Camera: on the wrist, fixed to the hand. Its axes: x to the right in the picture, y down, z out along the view.
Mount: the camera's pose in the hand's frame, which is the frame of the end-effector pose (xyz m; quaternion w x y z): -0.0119 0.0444 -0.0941 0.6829 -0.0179 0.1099 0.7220
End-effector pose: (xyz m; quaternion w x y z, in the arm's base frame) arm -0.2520 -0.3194 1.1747 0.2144 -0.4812 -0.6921 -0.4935
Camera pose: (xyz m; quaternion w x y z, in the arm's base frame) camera -0.2245 -0.4063 1.2263 0.5701 -0.7779 -0.0928 -0.2475
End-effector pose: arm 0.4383 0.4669 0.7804 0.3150 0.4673 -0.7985 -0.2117
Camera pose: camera 0.4814 0.4943 0.8718 0.4641 -0.2398 -0.8443 0.1199
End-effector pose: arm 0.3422 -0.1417 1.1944 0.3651 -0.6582 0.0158 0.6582
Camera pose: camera 0.3988 -0.2269 1.1719 0.2394 0.5169 -0.5143 -0.6410
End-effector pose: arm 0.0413 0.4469 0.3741 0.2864 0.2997 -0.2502 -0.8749
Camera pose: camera 0.1275 0.3980 0.3403 0.8602 0.1150 -0.3401 -0.3622
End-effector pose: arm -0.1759 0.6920 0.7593 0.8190 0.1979 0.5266 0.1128
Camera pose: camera -0.2652 0.7464 0.7542 0.4235 0.4883 0.3047 0.6995
